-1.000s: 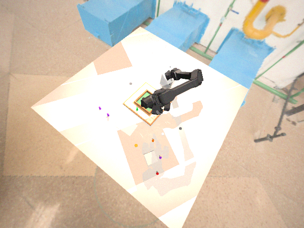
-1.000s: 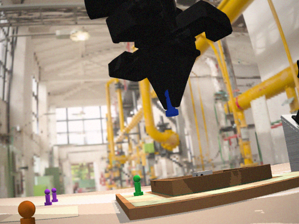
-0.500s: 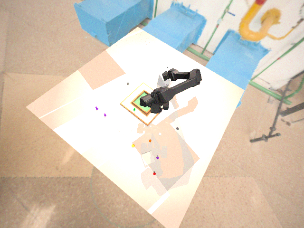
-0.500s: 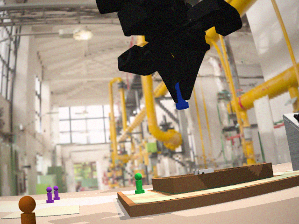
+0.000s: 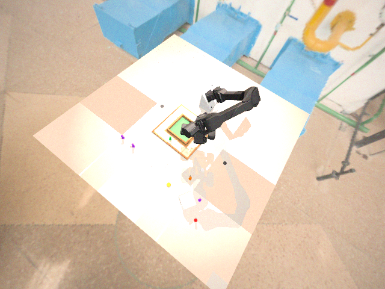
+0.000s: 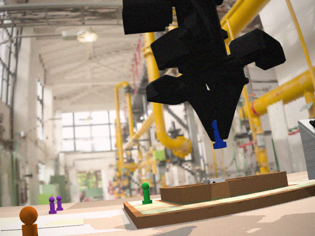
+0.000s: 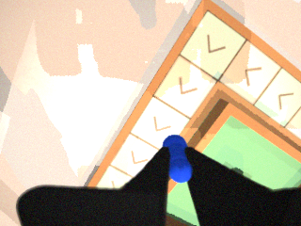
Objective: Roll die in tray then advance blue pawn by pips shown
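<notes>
The white die is 10 cm to the right of my gripper tip, 6 cm below it and 2 cm behind it. Round my gripper tip: blue pawn: 1 cm above; then green pawn: 13 cm to the right, 8 cm ahead, 6 cm below; then orange pawn: 18 cm ahead, 12 cm to the left, 7 cm below.
</notes>
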